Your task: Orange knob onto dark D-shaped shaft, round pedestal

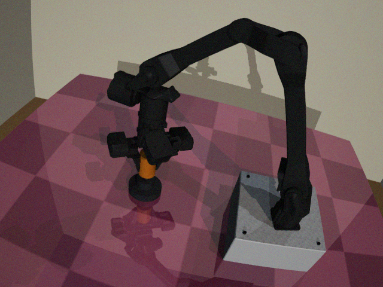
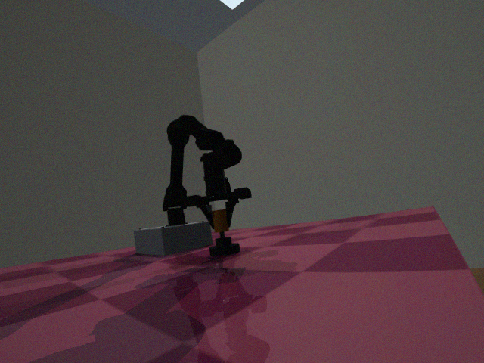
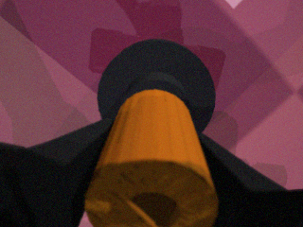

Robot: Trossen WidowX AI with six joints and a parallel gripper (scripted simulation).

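My gripper tip is now 2 cm below the orange knob. Also, from my gripper tip: round pedestal 4 cm below.
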